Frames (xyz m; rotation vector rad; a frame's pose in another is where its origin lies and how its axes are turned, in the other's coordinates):
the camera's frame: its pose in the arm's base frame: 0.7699 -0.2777 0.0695 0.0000 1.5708 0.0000
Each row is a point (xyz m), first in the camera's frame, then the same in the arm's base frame.
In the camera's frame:
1: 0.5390 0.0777 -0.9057
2: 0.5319 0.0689 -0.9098
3: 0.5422 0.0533 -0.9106
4: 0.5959 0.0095 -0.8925
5: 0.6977 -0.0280 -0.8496
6: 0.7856 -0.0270 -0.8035
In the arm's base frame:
1: -0.1358 -0.2000 -0.4695
2: -0.1399 -0.2088 -0.4624
3: -0.1407 -0.2244 -0.4727
4: -0.1226 -0.2682 -0.5264
5: -0.0797 -0.3057 -0.6282
6: -0.0336 -0.3047 -0.7161

